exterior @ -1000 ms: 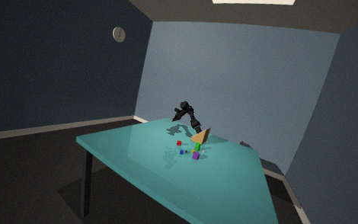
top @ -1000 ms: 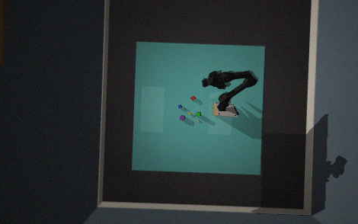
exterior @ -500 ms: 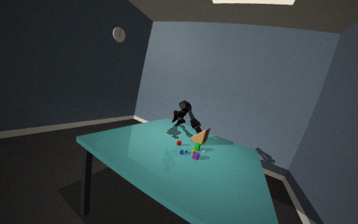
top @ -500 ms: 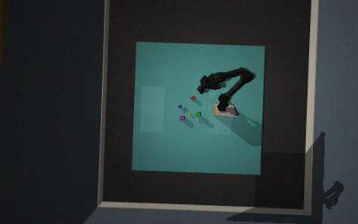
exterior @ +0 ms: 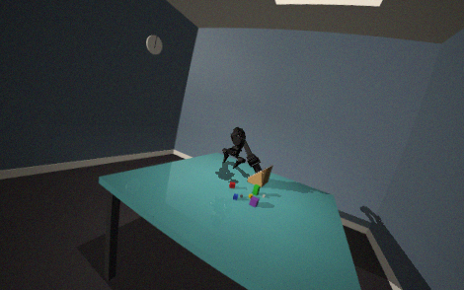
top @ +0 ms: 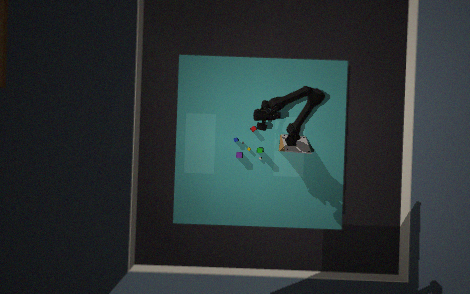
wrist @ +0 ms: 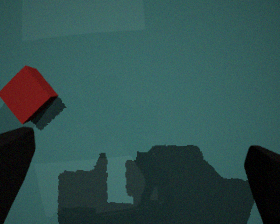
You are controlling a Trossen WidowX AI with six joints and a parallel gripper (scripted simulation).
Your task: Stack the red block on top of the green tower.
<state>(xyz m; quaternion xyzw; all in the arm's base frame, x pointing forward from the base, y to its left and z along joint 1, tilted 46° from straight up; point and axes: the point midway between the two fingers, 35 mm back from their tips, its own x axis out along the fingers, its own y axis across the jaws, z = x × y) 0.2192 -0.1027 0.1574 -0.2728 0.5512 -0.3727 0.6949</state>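
My gripper tip is now 110 mm above the red block, 80 mm to the right of it and 30 mm short of it. From my gripper tip the other things lie so: blue block (170 mm ahead, 160 mm to the left, 120 mm below); small yellow block (230 mm to the left, 120 mm below, 70 mm ahead); purple block (270 mm to the left, 150 mm ahead, 110 mm below).
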